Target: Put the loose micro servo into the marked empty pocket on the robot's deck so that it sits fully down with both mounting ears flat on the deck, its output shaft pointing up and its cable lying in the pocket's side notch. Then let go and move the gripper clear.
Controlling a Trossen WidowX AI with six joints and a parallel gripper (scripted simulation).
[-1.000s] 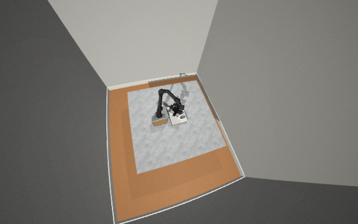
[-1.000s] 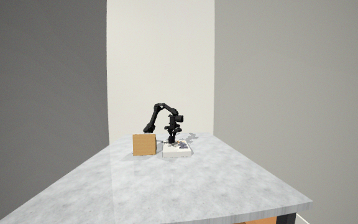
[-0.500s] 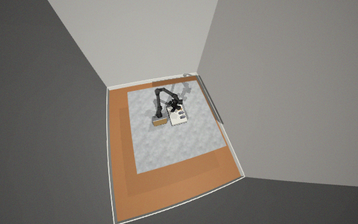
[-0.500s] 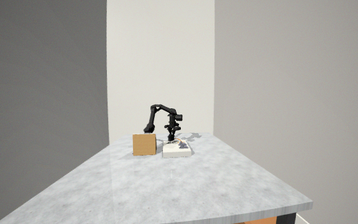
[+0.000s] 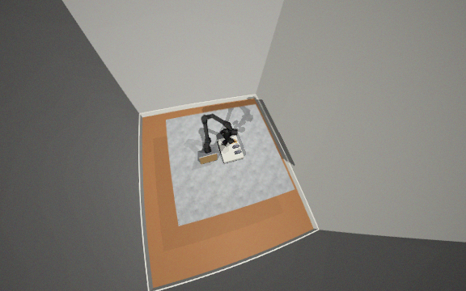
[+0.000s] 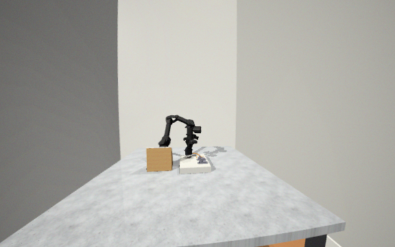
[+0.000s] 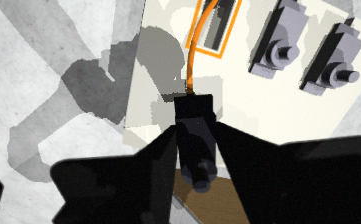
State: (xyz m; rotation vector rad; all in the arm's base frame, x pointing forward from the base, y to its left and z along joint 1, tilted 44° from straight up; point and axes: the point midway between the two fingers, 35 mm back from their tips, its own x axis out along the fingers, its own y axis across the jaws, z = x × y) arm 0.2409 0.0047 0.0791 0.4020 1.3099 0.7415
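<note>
The cream deck lies 10 cm below my gripper tip, 7 cm to the right of it and 2 cm behind it.
</note>
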